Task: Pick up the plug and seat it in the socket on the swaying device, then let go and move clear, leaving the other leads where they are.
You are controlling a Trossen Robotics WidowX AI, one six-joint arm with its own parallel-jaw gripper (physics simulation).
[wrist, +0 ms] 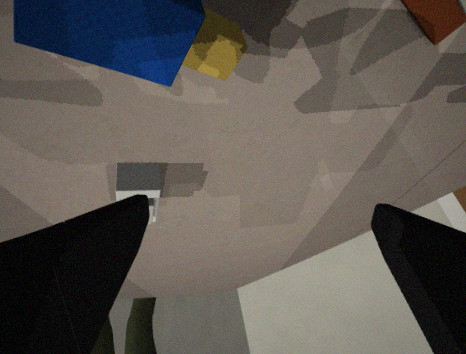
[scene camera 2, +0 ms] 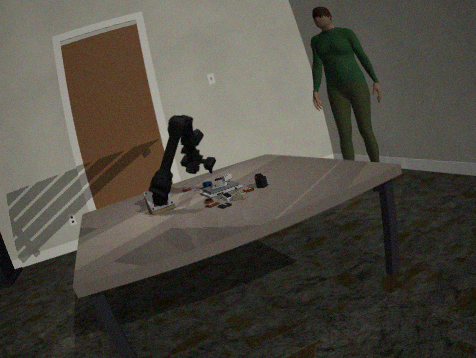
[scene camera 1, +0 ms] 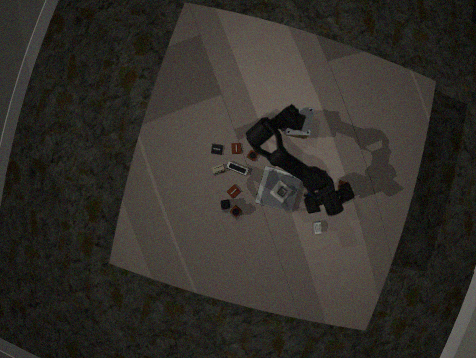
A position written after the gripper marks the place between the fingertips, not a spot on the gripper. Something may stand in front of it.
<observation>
The gripper (wrist: 261,210) is open and holds nothing. Also in view: a blue plug (wrist: 153,47). Further things: a grey device with socket (scene camera 1: 278,189).
</observation>
